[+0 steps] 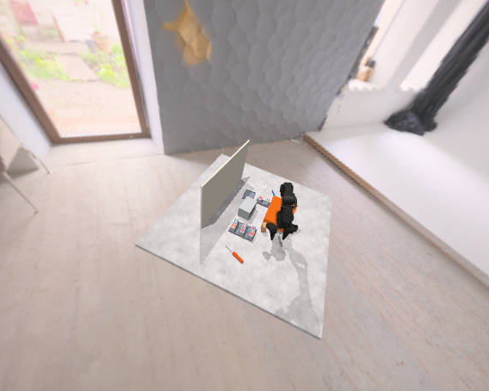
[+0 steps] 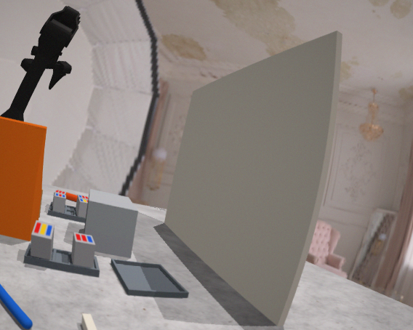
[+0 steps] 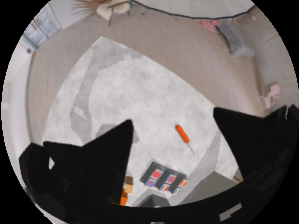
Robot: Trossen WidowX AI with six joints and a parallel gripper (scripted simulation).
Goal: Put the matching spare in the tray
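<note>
My gripper tip is 30 cm above the spare block, 21 cm short of it and 19 cm to the left of it. Also, from my gripper tip: beige panel (47 cm ahead, 46 cm to the right, 12 cm below); grey mounted unit (41 cm to the right, 29 cm below, 24 cm ahead); dark grey tray (62 cm to the right, 34 cm below, 27 cm ahead).
</note>
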